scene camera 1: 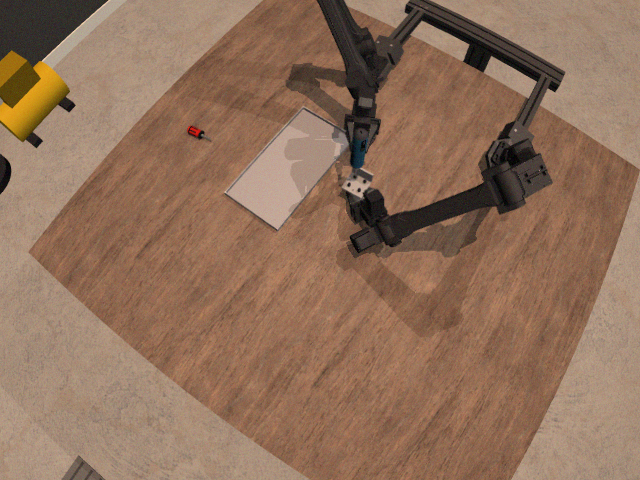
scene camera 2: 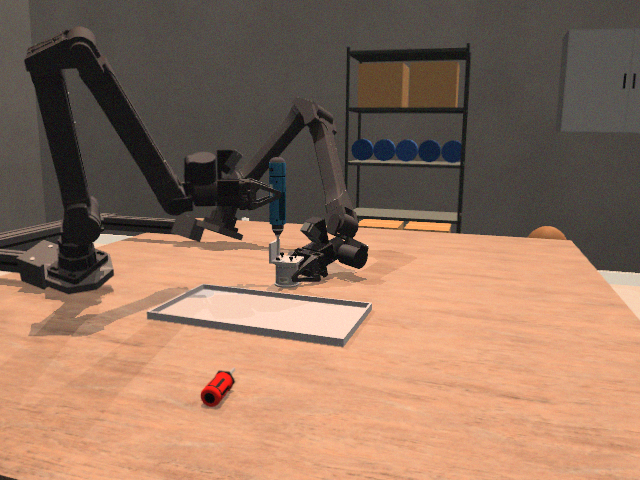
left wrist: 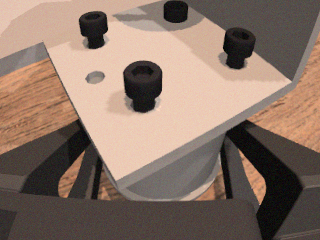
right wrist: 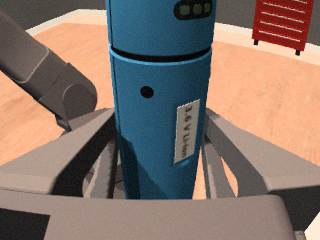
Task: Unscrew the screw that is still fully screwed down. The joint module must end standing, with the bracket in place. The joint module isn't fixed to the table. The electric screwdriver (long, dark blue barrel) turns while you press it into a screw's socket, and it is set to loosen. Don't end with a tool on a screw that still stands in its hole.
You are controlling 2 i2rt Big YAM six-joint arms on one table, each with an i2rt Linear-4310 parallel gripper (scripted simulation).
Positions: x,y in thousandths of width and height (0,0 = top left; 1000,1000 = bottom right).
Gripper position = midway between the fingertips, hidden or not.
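You've got the left gripper (scene camera 2: 445,578), which can also be seen in the left wrist view (left wrist: 505,494), and the right gripper (scene camera 2: 438,403). There's a shallow grey tray (scene camera 2: 515,670), and scene camera 1 (scene camera 1: 482,303) shows the tray too. Then there's a blue electric screwdriver (scene camera 2: 434,347), which also shows in the right wrist view (right wrist: 502,273). The red manual screwdriver (scene camera 2: 340,809) is out of frame in the left wrist view, and it's out of frame in the right wrist view too. There's also a pale l-shaped bracket (left wrist: 633,406), a joint module (left wrist: 589,744), a screw (left wrist: 292,115) and a screw (left wrist: 445,331).
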